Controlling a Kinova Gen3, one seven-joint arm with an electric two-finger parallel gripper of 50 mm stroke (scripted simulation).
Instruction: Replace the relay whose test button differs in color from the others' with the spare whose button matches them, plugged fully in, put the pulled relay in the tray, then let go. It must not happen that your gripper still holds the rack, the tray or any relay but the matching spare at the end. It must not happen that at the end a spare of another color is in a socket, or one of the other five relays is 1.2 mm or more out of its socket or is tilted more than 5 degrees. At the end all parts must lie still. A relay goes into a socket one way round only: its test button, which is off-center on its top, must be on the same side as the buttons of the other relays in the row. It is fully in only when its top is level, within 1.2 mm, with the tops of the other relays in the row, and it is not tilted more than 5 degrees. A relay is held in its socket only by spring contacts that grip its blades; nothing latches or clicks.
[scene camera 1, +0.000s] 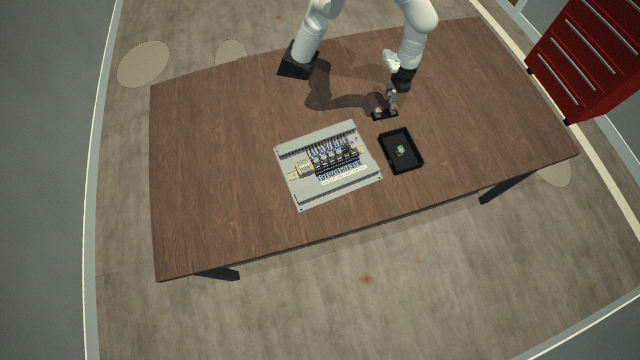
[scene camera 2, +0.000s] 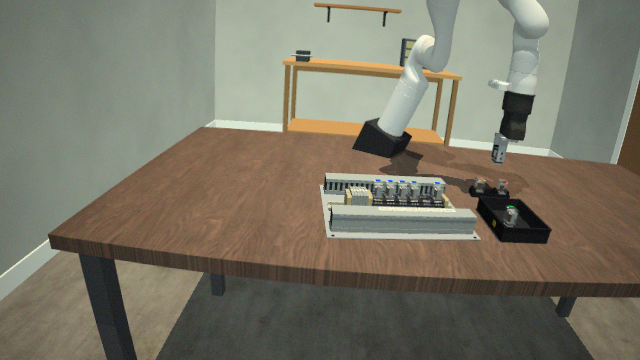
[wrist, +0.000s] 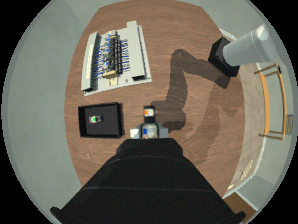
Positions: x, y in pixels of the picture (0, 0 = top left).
black tray: scene camera 1; scene camera 2; wrist 107, 129
same spot on black tray: (scene camera 1: 389, 140) = (scene camera 2: 495, 213)
